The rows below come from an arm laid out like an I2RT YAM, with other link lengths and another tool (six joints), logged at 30 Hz.
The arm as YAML. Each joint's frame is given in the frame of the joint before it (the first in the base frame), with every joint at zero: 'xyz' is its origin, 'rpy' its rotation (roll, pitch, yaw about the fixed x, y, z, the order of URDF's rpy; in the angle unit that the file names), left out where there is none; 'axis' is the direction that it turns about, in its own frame. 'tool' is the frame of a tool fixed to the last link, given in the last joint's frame.
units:
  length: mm
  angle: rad
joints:
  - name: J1
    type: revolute
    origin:
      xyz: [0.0, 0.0, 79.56]
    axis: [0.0, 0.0, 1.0]
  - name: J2
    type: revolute
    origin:
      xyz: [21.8, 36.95, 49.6]
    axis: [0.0, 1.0, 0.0]
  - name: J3
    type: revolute
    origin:
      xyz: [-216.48, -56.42, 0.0]
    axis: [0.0, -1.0, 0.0]
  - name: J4
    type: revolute
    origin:
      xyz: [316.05, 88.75, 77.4]
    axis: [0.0, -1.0, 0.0]
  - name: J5
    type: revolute
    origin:
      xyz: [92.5, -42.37, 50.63]
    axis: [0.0, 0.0, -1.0]
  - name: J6
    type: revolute
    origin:
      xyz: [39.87, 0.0, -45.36]
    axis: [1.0, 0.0, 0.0]
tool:
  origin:
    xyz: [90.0, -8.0, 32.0]
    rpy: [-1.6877, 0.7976, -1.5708]
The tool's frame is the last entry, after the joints.
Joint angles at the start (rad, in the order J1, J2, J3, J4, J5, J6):
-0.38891 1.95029 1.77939 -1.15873 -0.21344 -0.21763
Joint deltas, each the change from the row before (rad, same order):
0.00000 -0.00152 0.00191 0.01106 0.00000 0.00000
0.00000 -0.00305 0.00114 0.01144 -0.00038 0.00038
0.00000 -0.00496 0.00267 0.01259 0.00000 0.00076
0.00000 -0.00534 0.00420 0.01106 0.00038 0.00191
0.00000 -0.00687 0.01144 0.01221 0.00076 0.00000
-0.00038 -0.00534 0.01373 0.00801 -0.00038 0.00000
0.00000 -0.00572 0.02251 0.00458 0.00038 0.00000
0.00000 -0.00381 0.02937 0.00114 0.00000 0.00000
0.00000 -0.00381 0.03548 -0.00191 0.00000 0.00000
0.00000 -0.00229 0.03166 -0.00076 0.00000 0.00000
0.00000 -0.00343 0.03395 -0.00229 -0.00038 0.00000
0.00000 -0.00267 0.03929 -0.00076 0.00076 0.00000
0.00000 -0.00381 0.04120 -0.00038 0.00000 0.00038
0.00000 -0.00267 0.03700 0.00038 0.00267 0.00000
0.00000 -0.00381 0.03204 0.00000 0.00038 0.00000
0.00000 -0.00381 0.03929 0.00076 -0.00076 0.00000
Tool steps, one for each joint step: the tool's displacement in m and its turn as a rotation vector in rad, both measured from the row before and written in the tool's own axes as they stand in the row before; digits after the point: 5 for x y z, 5 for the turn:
-0.00203 -0.00215 -0.00209 0.01185 -0.00735 -0.00395
-0.00217 -0.00205 -0.00256 0.01257 -0.00829 -0.00393
-0.00289 -0.00248 -0.00413 0.01652 -0.01035 -0.00477
-0.00304 -0.00251 -0.00481 0.01703 -0.01039 -0.00369
-0.00506 -0.00381 -0.00835 0.02532 -0.01493 -0.00825
-0.00481 -0.00359 -0.00825 0.02202 -0.01409 -0.00706
-0.00649 -0.00435 -0.01148 0.02698 -0.01641 -0.00891
-0.00734 -0.00486 -0.01290 0.02800 -0.01750 -0.00935
-0.00832 -0.00530 -0.01502 0.03050 -0.01906 -0.01018
-0.00738 -0.00492 -0.01290 0.02708 -0.01692 -0.00904
-0.00793 -0.00497 -0.01426 0.02842 -0.01820 -0.00960
-0.00904 -0.00610 -0.01600 0.03404 -0.02038 -0.01115
-0.00978 -0.00641 -0.01737 0.03642 -0.02281 -0.01176
-0.00849 -0.00610 -0.01527 0.03416 -0.01823 -0.01059
-0.00780 -0.00518 -0.01399 0.02948 -0.01800 -0.00962
-0.00962 -0.00634 -0.01678 0.03539 -0.02304 -0.01190

